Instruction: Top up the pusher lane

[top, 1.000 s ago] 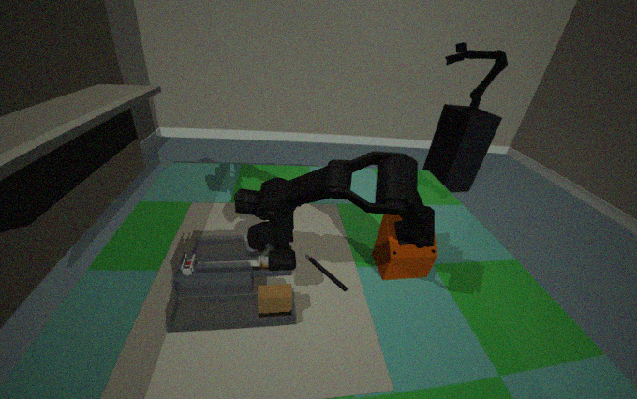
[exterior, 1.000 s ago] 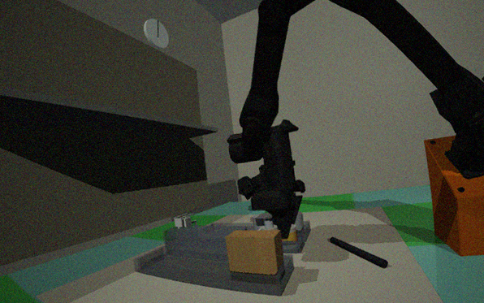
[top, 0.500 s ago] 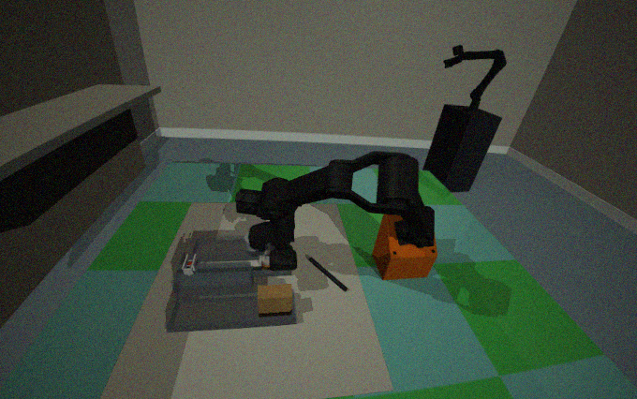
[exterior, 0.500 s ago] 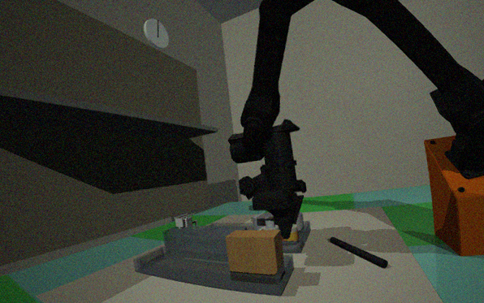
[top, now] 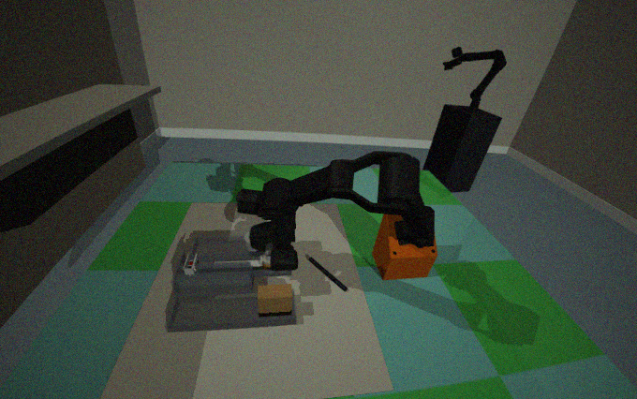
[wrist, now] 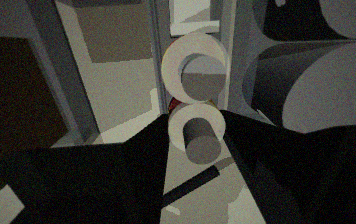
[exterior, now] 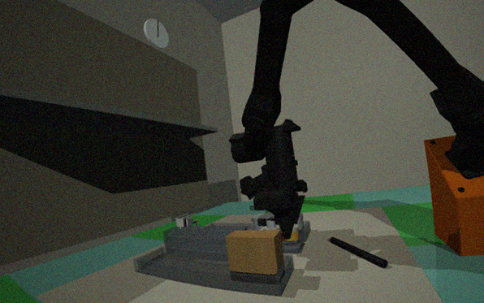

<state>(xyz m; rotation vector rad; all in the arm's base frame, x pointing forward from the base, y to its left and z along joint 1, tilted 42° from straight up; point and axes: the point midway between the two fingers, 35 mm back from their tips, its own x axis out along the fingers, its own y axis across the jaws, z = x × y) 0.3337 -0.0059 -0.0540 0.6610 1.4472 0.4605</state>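
Right now the black pen is 12 cm behind my gripper tip, 4 cm to the left of it and 2 cm below it. Also, from my gripper tip: grey lane fixture: 15 cm ahead, 1 cm to the left, 1 cm below; then tan box: 3 cm ahead, 12 cm to the left, 1 cm above; then red part: 22 cm ahead, 2 cm to the left, 4 cm above.
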